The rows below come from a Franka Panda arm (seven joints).
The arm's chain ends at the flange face. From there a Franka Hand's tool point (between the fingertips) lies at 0.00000 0.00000 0.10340 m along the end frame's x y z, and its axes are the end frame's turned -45 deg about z.
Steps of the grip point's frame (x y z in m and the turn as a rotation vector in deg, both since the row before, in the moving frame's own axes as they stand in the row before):
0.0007, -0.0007, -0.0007, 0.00, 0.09, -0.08
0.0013, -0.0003, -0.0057, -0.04, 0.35, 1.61
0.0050, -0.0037, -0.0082, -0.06, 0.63, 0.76
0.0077, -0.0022, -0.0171, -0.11, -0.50, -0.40
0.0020, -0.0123, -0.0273, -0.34, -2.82, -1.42
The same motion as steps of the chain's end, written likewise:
-0.0001, -0.0009, -0.0007, 0.06, 0.06, -0.08
0.0002, -0.0007, -0.0057, 0.22, 0.28, 1.61
0.0000, -0.0054, -0.0082, 0.40, 0.49, 0.76
0.0044, -0.0078, -0.0171, -0.43, -0.28, -0.40
-0.0042, -0.0142, -0.0272, -2.23, -1.75, -1.42

